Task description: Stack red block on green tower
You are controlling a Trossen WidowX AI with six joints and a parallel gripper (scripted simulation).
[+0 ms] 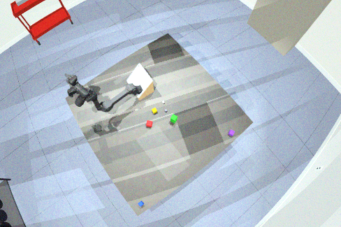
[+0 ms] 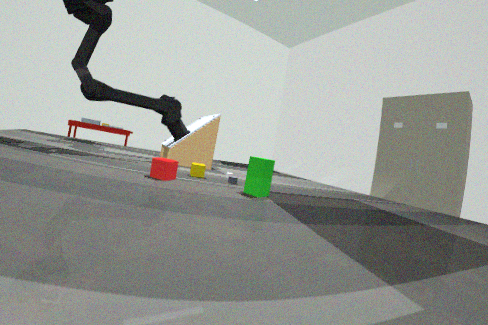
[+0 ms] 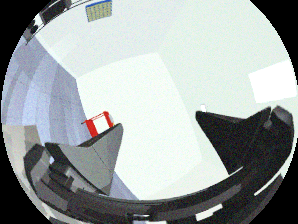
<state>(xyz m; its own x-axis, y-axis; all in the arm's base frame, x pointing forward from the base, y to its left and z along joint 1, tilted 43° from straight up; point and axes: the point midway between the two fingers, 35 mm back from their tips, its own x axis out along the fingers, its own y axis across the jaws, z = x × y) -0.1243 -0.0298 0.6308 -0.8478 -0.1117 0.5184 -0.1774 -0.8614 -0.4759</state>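
Right now my gripper tip is 550 mm above the red block, 410 mm to the right of it and 400 mm short of it. Also, from my gripper tip: blue block 970 mm ahead, 550 mm below, 30 mm to the left; then yellow block 550 mm below, 500 mm to the left, 320 mm ahead; then small grey piece 590 mm to the left, 560 mm below, 360 mm ahead.
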